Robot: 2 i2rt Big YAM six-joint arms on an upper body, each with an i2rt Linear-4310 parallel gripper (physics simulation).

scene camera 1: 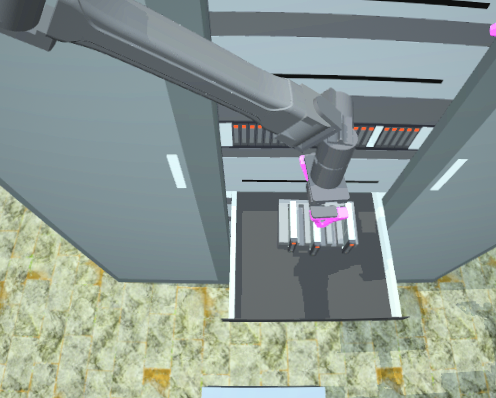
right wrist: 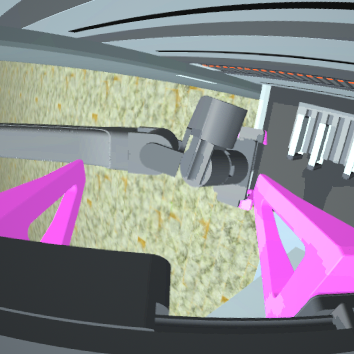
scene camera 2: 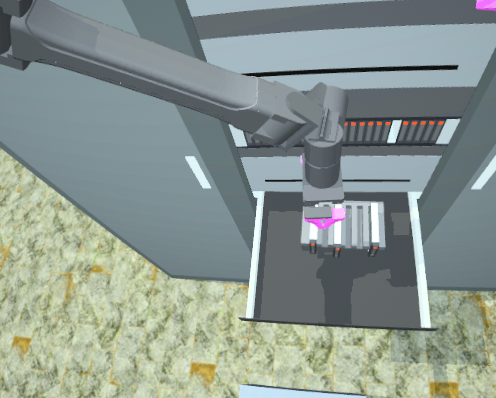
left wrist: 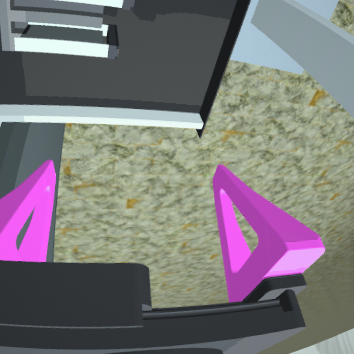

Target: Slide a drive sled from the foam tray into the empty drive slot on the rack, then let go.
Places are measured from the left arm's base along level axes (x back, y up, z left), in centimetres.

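Pixels of known places: left gripper, fingertip midpoint: [scene camera 1: 316, 205] [right wrist: 258, 166] [scene camera 2: 321, 205] [left wrist: 136, 169]; right gripper, fingertip midpoint: [scene camera 1: 481, 6] [right wrist: 170, 175].
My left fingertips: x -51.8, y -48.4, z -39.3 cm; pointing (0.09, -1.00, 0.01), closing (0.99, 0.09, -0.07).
Note:
Behind a point stands the place of what it marks.
The foam tray [scene camera 1: 283, 222] @(y -74.6, x -59.5, z -35.6 cm) [scene camera 2: 305, 230] @(y -74.6, x -57.3, z -35.3 cm) [left wrist: 6, 30] @(y -74.6, x -65.8, z -37.3 cm) holds three upright drive sleds with white sides: a left one [scene camera 1: 293, 222] @(y -69.2, x -57.1, z -37.5 cm) [right wrist: 298, 132] @(y -69.2, x -58.8, z -38.2 cm), a middle one [scene camera 2: 337, 227] @(y -69.1, x -56.1, z -43.4 cm) [right wrist: 320, 142] @(y -73.2, x -57.5, z -43.3 cm) and a right one [scene camera 1: 351, 225] @(y -69.2, x -56.3, z -52.8 cm) [scene camera 2: 375, 225] @(y -69.1, x -56.8, z -52.7 cm). My left gripper [scene camera 1: 317, 202] @(y -48.4, x -51.7, z -39.3 cm) [scene camera 2: 320, 202] @(y -48.4, x -51.7, z -39.3 cm) [left wrist: 136, 169] @(y -48.4, x -51.7, z -39.3 cm) is open and empty, turned sideways above the tray, and hides part of it. My right gripper is open and empty, away from the tray. The rack [scene camera 1: 270, 167] @(y -63.1, x -70.1, z -31.5 cm) [scene camera 2: 280, 167] @(y -63.4, x -70.1, z -28.9 cm) has a drive row [scene camera 1: 400, 136] [scene camera 2: 370, 132] with orange marks. My left arm covers part of that row; the empty slot cannot be made out.
The tray stands in a pulled-out drawer with pale side walls [scene camera 1: 232, 260] @(y -76.9, x -49.2, z -21.7 cm) [scene camera 2: 254, 275] @(y -76.9, x -45.1, z -22.2 cm) [left wrist: 100, 114] @(y -77.7, x -52.6, z -22.3 cm) [right wrist: 263, 107] @(y -78.2, x -63.2, z -22.3 cm). Tall grey panels [scene camera 1: 90, 150] @(y -52.8, x -68.1, z 11.9 cm) [scene camera 1: 450, 225] @(y -96.9, x -68.1, z -98.6 cm) flank it. My left arm [scene camera 1: 200, 65] @(y -12.1, x -50.7, z -20.1 cm) [scene camera 2: 165, 70] @(y -12.8, x -51.6, z -21.4 cm) [right wrist: 55, 145] @(y -14.5, x -53.5, z -23.7 cm) reaches across in front of the rack.

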